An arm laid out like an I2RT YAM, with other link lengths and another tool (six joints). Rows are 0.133 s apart.
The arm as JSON. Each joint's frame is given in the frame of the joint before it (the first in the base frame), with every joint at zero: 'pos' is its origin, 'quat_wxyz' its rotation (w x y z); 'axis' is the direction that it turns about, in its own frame. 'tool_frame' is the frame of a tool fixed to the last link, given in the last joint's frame.
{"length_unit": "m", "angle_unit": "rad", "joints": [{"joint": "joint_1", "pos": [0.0, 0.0, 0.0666], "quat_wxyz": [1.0, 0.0, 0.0, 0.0], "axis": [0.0, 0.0, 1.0]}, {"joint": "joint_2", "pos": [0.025, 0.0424, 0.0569], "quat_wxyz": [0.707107, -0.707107, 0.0, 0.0], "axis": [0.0, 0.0, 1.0]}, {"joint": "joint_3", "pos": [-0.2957, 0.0, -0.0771], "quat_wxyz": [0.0, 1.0, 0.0, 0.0], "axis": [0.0, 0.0, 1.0]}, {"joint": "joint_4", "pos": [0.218, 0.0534, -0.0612], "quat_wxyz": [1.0, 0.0, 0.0, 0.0], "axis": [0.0, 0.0, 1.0]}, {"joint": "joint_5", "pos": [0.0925, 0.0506, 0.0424], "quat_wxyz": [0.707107, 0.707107, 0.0, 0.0], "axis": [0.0, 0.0, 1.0]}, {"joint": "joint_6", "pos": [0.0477, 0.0, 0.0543], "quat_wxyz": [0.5, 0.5, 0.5, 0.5], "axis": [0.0, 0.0, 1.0]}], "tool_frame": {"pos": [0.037, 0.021, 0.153], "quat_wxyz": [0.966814, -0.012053, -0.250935, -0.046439]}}
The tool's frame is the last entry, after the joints.
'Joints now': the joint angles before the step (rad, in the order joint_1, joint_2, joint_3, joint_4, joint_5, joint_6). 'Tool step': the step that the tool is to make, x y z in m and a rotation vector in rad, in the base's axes. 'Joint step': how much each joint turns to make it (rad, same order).
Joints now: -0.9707, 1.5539, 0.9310, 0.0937, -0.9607, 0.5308
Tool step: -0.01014, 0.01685, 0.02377, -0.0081, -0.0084, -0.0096
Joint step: 0.0065, -0.1060, -0.0001, -0.0804, 0.0129, 0.0172
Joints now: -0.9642, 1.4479, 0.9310, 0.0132, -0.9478, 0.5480
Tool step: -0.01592, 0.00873, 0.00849, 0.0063, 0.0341, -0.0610
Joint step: 0.0023, -0.0923, -0.0001, -0.1044, 0.0672, 0.0157
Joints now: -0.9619, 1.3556, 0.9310, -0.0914, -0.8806, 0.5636
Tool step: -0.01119, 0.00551, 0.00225, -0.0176, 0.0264, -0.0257
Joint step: 0.0004, -0.0538, -0.0001, -0.0712, 0.0385, -0.0221
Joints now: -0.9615, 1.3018, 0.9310, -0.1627, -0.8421, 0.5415
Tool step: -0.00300, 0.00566, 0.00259, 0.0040, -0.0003, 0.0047
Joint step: 0.0000, -0.0203, -0.0001, -0.0235, -0.0054, -0.0003
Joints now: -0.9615, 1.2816, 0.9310, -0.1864, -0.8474, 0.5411
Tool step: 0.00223, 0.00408, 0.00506, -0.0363, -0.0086, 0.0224
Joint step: 0.0134, -0.0142, -0.0001, 0.0016, -0.0008, -0.0251
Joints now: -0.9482, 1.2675, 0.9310, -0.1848, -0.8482, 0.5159
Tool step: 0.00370, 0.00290, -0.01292, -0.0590, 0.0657, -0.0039
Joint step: 0.0630, -0.0020, -0.0001, -0.0373, 0.1026, -0.0590
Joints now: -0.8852, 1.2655, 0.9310, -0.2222, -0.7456, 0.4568
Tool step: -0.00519, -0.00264, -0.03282, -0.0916, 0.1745, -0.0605
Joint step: 0.1137, 0.0096, 0.0000, -0.0832, 0.2514, -0.0717
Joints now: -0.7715, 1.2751, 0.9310, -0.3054, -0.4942, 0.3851
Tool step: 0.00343, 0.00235, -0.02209, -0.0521, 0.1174, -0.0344
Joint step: 0.1091, 0.0343, 0.0000, -0.0206, 0.1847, -0.0011
